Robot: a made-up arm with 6 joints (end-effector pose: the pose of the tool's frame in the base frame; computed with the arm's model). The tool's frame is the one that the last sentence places.
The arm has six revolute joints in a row. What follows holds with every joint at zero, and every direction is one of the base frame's.
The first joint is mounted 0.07 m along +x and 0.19 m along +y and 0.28 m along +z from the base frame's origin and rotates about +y.
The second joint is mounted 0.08 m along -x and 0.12 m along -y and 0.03 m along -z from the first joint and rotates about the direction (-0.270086, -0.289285, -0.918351).
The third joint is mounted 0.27 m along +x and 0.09 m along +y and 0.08 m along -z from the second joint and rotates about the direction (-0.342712, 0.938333, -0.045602).
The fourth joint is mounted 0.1 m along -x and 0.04 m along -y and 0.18 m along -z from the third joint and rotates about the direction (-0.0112, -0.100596, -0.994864).
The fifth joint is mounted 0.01 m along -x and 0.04 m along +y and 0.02 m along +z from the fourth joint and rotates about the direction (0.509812, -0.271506, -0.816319).
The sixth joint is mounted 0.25 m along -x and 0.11 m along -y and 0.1 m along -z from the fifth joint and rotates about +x.
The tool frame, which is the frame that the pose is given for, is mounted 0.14 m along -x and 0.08 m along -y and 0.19 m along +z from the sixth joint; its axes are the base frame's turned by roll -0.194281, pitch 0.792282 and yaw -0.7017 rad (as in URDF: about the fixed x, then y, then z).
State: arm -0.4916 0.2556 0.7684 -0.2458 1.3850 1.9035
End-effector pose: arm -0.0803 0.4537 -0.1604 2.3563 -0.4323 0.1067
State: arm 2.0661 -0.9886 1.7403 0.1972 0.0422 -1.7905
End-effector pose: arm 0.5200 0.2596 0.3126 -0.7588 0.1447 2.6826
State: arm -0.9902 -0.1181 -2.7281 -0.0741 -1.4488 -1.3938
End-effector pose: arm 0.6269 0.1869 0.5252 -0.9530 1.8958 1.9357
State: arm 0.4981 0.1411 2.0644 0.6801 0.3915 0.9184
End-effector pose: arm 0.2892 0.4855 0.6147 -0.7567 1.4252 -2.0901
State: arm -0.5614 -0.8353 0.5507 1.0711 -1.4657 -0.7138
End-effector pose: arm -0.0913 0.1828 0.4167 -1.8604 0.3207 -0.1661
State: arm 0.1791 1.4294 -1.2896 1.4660 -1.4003 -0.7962
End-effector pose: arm 0.1642 -0.0487 -0.0335 -0.2363 -0.2962 -2.4233
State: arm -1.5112 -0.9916 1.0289 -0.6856 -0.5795 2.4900
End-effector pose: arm 0.2611 -0.1882 0.5303 0.3598 2.1705 -0.2120
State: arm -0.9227 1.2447 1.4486 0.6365 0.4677 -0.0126
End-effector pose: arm 0.1115 0.3675 0.5448 1.4303 0.8694 -2.3985
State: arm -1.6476 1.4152 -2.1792 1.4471 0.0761 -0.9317
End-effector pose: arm -0.0082 0.0035 0.7127 -2.2281 1.6610 -0.5886
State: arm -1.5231 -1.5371 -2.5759 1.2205 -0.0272 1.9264
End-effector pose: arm -0.3029 0.7484 -0.2073 -0.8456 -0.7574 -1.5775
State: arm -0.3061 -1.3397 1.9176 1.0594 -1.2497 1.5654
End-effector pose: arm 0.1730 0.5142 0.6748 -1.1544 1.6243 -1.2931
